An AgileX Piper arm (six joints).
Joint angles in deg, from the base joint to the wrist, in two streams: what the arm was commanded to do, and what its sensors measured. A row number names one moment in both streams.
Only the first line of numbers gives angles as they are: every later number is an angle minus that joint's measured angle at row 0.
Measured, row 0:
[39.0 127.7 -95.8 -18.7 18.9 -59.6]
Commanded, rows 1 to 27:
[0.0 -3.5 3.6 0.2 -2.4 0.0]
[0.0 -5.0 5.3 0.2 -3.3 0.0]
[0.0 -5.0 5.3 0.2 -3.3 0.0]
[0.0 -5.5 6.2 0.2 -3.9 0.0]
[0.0 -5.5 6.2 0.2 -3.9 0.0]
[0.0 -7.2 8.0 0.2 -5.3 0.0]
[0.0 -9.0 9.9 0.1 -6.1 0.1]
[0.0 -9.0 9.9 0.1 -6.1 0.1]
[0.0 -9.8 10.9 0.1 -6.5 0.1]
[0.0 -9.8 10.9 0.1 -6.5 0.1]
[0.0 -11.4 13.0 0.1 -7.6 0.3]
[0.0 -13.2 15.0 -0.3 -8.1 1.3]
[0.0 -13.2 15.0 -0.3 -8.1 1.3]
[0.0 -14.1 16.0 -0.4 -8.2 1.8]
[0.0 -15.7 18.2 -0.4 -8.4 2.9]
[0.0 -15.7 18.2 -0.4 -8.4 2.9]
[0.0 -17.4 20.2 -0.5 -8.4 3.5]
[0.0 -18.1 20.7 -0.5 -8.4 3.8]
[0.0 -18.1 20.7 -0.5 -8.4 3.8]
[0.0 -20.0 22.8 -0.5 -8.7 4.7]
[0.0 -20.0 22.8 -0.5 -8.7 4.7]
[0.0 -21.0 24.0 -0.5 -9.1 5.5]
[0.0 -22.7 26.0 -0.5 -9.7 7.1]
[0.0 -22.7 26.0 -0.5 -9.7 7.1]
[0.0 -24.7 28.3 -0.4 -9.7 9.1]
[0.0 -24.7 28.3 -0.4 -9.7 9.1]
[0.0 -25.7 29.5 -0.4 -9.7 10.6]
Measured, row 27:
[0.0 -22.7 26.9 -0.3 -9.2 6.9]
